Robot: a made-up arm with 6 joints.
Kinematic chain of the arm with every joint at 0, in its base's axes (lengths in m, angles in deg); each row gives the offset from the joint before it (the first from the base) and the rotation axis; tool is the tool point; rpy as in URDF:
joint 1: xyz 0 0 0.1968 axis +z
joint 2: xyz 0 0 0 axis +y
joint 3: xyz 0.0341 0 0.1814 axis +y
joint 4: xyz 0.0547 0 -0.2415 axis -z
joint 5: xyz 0 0 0 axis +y
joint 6: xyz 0.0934 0 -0.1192 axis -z
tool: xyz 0 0 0 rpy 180 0 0
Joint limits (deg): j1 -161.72..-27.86 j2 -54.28..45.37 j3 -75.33..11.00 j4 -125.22..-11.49 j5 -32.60..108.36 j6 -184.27..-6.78
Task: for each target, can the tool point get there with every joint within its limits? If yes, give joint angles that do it. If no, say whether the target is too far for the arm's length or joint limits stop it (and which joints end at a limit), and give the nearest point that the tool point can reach.
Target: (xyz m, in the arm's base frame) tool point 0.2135 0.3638 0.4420
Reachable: no: joint limits stop it (at a limit: joint 1, joint 2, joint 5) | nearest point 0.1614 0.0760 0.5096 | short by 0.300 m
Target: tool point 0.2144 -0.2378 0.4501
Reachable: yes | joints -63.85 -26.15 -55.83 -51.43 -9.68 -159.97
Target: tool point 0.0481 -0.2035 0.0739
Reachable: yes | joints -86.14 -25.61 -5.11 -74.19 24.48 -120.97
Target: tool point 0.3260 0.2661 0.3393
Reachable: no: joint limits stop it (at a limit: joint 1, joint 2, joint 5) | nearest point 0.2163 0.0473 0.3395 | short by 0.245 m
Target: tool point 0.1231 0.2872 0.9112
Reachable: no: too far | nearest point 0.0521 0.0797 0.6436 | short by 0.346 m
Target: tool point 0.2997 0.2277 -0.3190
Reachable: no: too far | nearest point 0.1860 0.0176 -0.0591 | short by 0.353 m
